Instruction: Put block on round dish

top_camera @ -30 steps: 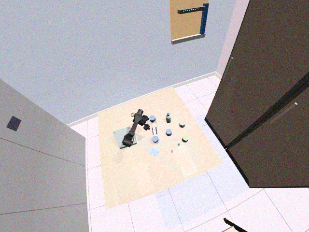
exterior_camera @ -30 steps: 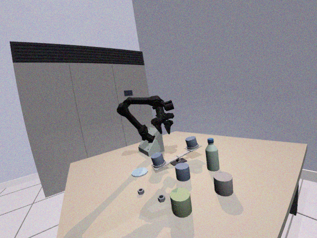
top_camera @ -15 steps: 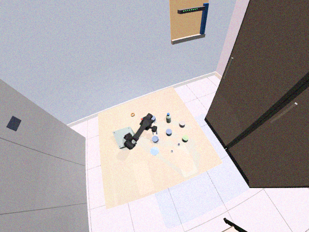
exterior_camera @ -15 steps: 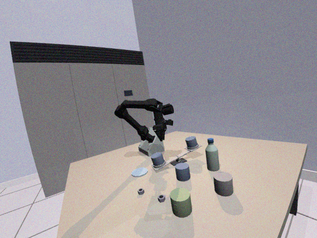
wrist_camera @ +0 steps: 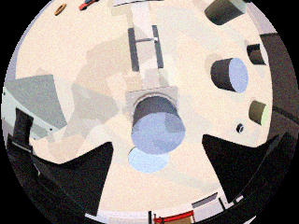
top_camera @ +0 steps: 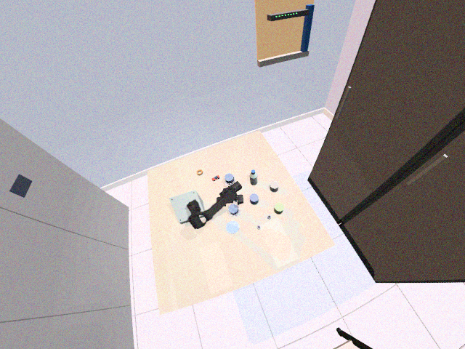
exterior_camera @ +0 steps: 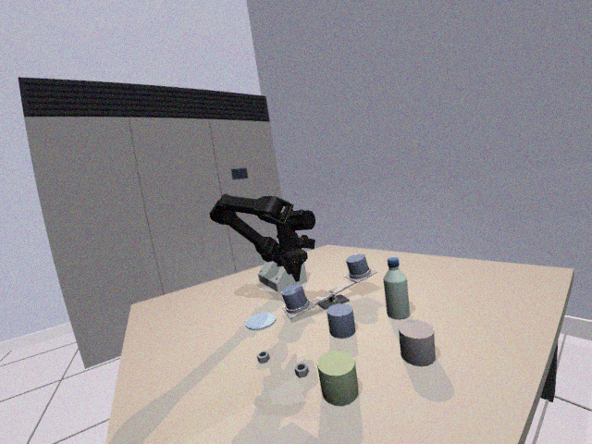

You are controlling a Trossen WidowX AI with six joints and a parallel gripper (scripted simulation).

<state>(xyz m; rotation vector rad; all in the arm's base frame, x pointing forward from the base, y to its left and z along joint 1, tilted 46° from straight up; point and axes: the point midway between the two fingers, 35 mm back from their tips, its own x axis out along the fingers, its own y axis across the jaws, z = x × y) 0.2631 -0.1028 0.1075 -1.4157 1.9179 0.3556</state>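
My gripper tip is 10 mm to the left of the pale teal block and 90 mm above it. Also, from my gripper tip: green bottle: 270 mm ahead, 160 mm to the left, 10 mm below; then green cylinder: 320 mm ahead, 180 mm to the right, 90 mm below; then round pale-blue dish: 70 mm behind, 110 mm to the right, 120 mm below.
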